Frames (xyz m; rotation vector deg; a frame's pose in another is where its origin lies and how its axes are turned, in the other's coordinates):
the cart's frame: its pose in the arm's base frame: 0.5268 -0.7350 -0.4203 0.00 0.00 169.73
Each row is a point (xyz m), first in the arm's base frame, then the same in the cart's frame.
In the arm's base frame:
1: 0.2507 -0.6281 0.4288
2: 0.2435 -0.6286 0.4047
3: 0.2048 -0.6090 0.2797
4: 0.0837 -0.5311 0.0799
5: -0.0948 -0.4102 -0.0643
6: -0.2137 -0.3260 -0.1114
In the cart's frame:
1: 0.2907 -0.0560 0.8491
2: 0.2977 -0.0542 0.8250
3: 0.3393 -0.0666 0.7000
4: 0.4724 -0.1216 0.5002
5: 0.6695 -0.2088 0.3560
6: 0.8016 -0.2704 0.3089

